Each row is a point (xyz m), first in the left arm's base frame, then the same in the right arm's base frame.
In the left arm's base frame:
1: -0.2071 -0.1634 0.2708
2: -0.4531 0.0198 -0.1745
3: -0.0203 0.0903 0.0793
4: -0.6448 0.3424 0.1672
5: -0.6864 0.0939 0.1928
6: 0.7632 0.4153 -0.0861
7: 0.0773 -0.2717 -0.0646
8: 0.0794 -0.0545 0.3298
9: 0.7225 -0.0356 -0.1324
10: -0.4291 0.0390 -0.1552
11: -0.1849 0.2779 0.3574
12: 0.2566 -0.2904 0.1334
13: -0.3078 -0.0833 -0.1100
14: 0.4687 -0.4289 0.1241
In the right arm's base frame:
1: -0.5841 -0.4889 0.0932
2: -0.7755 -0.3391 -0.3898
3: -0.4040 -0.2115 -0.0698
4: -1.0626 -0.0467 -0.0903
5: -1.0741 -0.2987 -0.0672
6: 0.3451 0.2174 -0.1104
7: -0.2362 -0.5563 -0.1889
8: -0.3285 -0.3423 0.1964
9: 0.3736 -0.2347 -0.1543
10: -0.7578 -0.3169 -0.3672
11: -0.6360 -0.0490 0.1740
12: -0.0912 -0.5513 0.0362
13: -0.6303 -0.4218 -0.3004
14: 0.1361 -0.6597 0.0644

